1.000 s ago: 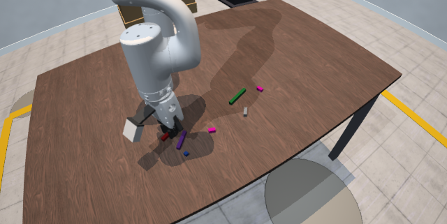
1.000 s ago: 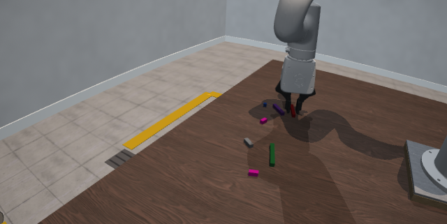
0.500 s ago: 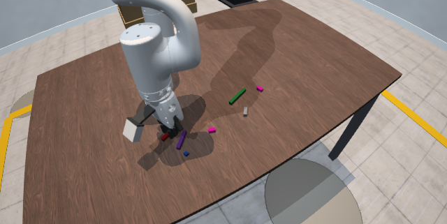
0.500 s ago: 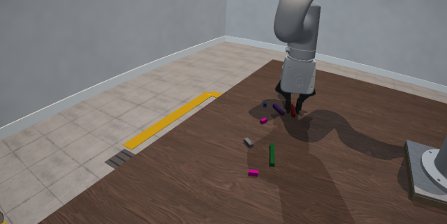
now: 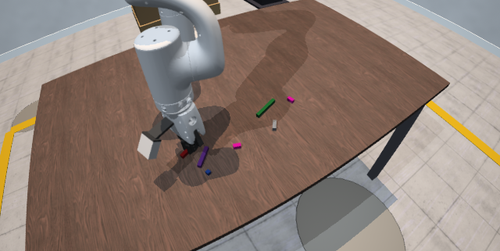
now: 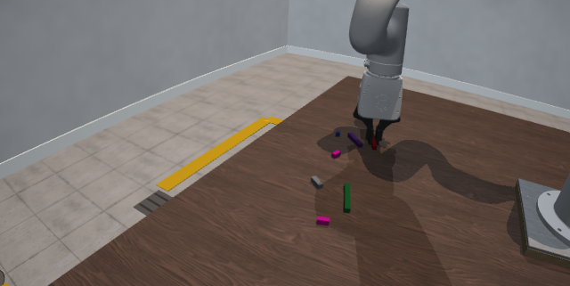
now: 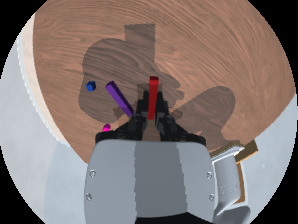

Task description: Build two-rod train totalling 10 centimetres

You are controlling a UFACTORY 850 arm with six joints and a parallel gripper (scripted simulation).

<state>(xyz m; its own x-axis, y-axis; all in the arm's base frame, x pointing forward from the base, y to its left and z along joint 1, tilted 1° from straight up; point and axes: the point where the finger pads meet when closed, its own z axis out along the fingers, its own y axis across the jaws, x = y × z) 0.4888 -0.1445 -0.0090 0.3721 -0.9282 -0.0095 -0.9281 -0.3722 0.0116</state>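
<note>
My hand is 20 mm above the red rod. Also, from my hand: grey rod: 230 mm to the left, 50 mm ahead, 20 mm below; purple rod: 40 mm ahead, 20 mm to the left, 20 mm below; small blue rod: 90 mm ahead, 20 mm below, 10 mm to the left.
</note>
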